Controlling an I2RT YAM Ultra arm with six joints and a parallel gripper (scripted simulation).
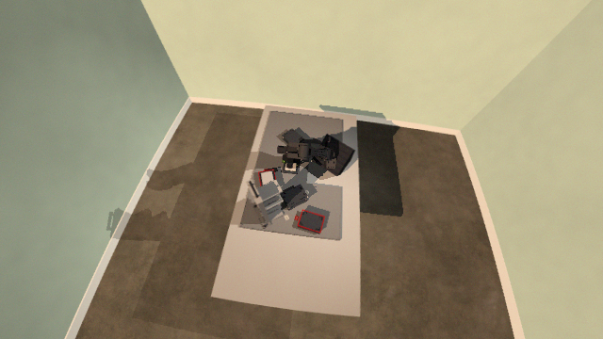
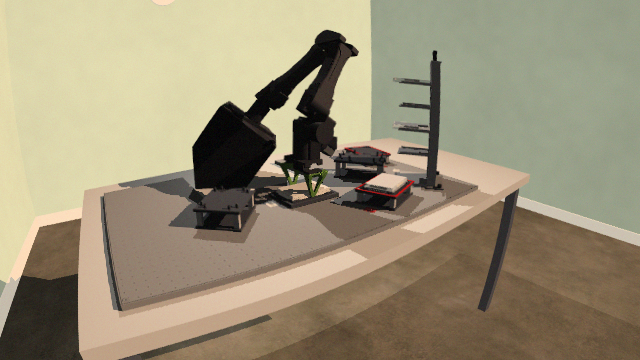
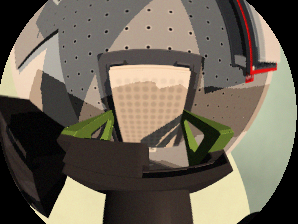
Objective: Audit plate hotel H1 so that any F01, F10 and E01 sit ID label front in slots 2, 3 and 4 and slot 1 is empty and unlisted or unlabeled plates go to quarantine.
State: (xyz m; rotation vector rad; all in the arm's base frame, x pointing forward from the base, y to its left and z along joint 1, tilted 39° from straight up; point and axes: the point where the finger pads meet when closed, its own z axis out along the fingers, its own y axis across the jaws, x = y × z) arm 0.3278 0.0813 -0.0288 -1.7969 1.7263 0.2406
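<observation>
Right now the dark N6 nest is 2 cm below my hand. From my hand the other things lie so: hotel post: 9 cm ahead, 45 cm to the left, 18 cm above; then N6 tag: 2 cm ahead, 10 cm to the right, 2 cm below; then L1 tag: 4 cm behind, 19 cm to the right, 2 cm below.
</observation>
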